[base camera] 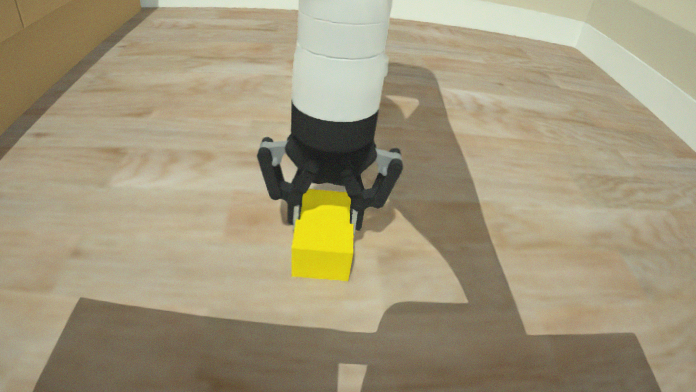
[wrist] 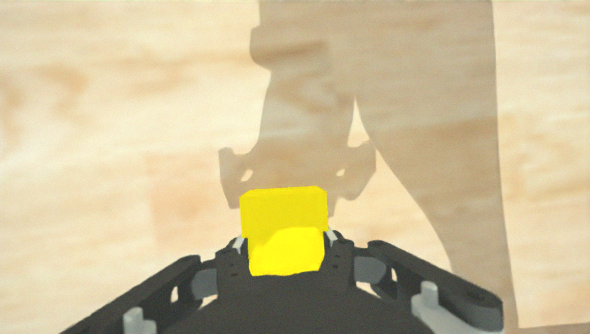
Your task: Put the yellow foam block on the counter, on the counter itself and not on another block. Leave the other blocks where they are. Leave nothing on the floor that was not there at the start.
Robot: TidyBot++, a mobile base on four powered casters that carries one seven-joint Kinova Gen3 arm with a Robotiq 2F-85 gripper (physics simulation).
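Frame: origin at the arm's base, x right, y back, z down, level; centimetres.
Where they show: gripper, fingertip midpoint: [base camera: 324,227] [wrist: 286,239].
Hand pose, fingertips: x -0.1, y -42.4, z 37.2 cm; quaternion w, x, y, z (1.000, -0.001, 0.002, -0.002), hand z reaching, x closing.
After its pixels a point has its place.
The yellow foam block [base camera: 322,262] @(x 0.0, y -37.3, z 36.9 cm) [wrist: 284,207] @(x -0.1, y -45.4, z 35.2 cm) is a plain box lying flat on the wooden floor. My gripper [base camera: 326,224] @(x -0.1, y -42.4, z 37.2 cm) [wrist: 286,239] @(x -0.1, y -42.4, z 37.2 cm) points down over it and is shut on the block, with one finger pad against each long side. In the base camera view the near end of the block sticks out toward the camera past the fingers. No gap shows between the pads and the block. The counter top and the other blocks do not show in either view.
A wooden cabinet front [base camera: 55,55] @(x -57.1, y -79.7, z 34.8 cm) runs along the left side in the base camera view. A white baseboard [base camera: 540,35] @(x 64.7, y -137.2, z 38.0 cm) and wall run along the back and right. The arm's shadow falls across the floor [base camera: 150,210] @(x -21.7, y -44.8, z 39.7 cm) around the block.
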